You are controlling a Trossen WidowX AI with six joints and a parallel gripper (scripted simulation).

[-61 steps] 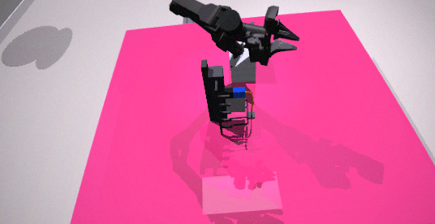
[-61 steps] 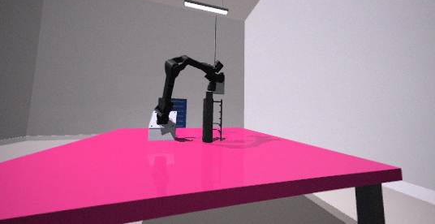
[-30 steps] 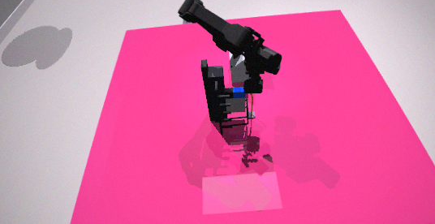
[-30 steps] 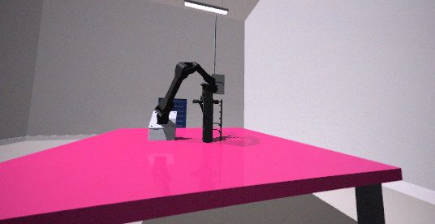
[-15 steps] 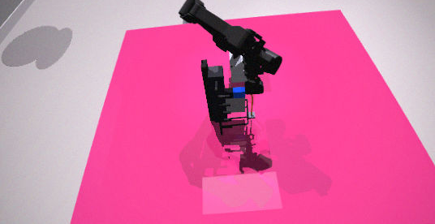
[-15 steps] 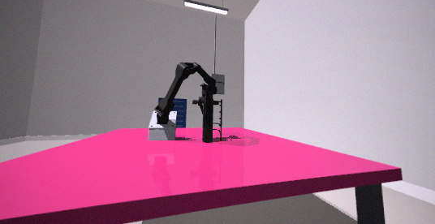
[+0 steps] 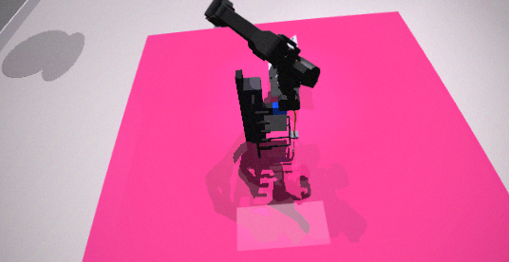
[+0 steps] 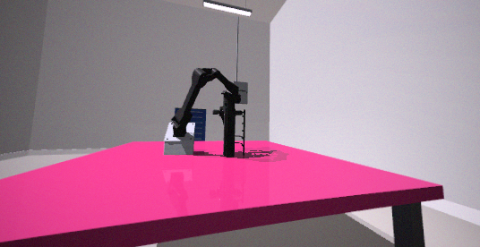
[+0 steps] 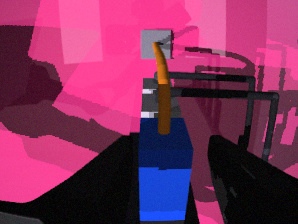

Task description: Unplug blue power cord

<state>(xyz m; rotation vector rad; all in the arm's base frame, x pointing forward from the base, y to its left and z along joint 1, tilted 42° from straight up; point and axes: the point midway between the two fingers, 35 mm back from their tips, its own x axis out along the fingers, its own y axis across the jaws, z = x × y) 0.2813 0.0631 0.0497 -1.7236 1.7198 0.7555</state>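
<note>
Right now the blue plug is 40 mm to the right of my gripper tip and 10 mm below it.
</note>
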